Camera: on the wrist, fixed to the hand. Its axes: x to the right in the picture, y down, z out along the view.
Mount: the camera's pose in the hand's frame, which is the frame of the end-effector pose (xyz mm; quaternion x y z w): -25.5 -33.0 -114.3 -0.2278 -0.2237 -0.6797 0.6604
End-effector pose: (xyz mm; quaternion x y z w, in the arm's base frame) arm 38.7 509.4 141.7 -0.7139 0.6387 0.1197 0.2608
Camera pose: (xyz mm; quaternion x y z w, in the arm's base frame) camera 48.3 472.6 257.3 -0.9382 -0.1490 0.2070 0.2338
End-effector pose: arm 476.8 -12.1 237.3 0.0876 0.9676 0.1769 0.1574
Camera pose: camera 458.5 -84.2 333.6 -0.5961 0.6230 0.2107 0.4606
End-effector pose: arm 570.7 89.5 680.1 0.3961 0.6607 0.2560 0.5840
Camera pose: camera 452.0 64.4 689.5 -0.2633 0.5166 -0.1660 0.7977
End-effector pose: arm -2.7 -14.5 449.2 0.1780 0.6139 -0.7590 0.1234
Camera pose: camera 20.6 103.4 468.4 0.4976 -0.6717 0.4851 0.2565
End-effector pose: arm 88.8 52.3 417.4 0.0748 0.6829 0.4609 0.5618
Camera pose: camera 16.1 -44.5 405.2 -0.4396 0.2712 0.0614 0.8541
